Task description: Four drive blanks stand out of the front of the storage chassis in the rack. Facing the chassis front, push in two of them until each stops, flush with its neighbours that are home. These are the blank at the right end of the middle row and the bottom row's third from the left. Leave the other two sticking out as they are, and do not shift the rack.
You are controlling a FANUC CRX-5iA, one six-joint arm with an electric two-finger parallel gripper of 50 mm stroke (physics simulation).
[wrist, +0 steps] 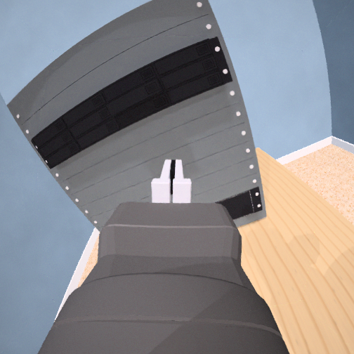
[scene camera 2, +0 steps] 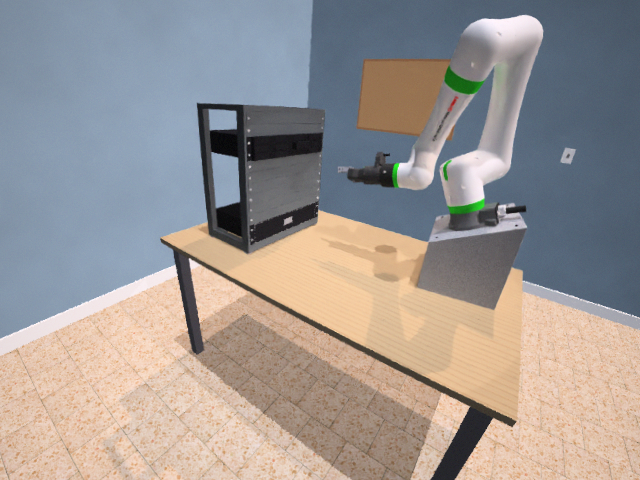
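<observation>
The dark storage chassis (scene camera 2: 224,143) (wrist: 221,60) sits high in the grey rack (scene camera 2: 284,180) (wrist: 150,150), with three rows of blanks across its front. In the wrist view, the middle row's right-end blank (wrist: 187,73) and the bottom row's third blank from the left (wrist: 140,110) show in full. How far either stands out is too dark to tell. In the scene view, one block (scene camera 2: 301,145) stands out right of the middle of the chassis front. My gripper (scene camera 2: 340,169) (wrist: 173,169) is shut and empty, in front of the rack, apart from it and lower than the chassis.
A black unit (scene camera 2: 273,227) (wrist: 237,206) with a pale label fills the rack's bottom. Grey filler panels lie between it and the chassis. The rack stands at the far end of the wooden table (scene camera 2: 310,289) (wrist: 300,280), opposite the arm's grey pedestal (scene camera 2: 465,268). A wall lies behind.
</observation>
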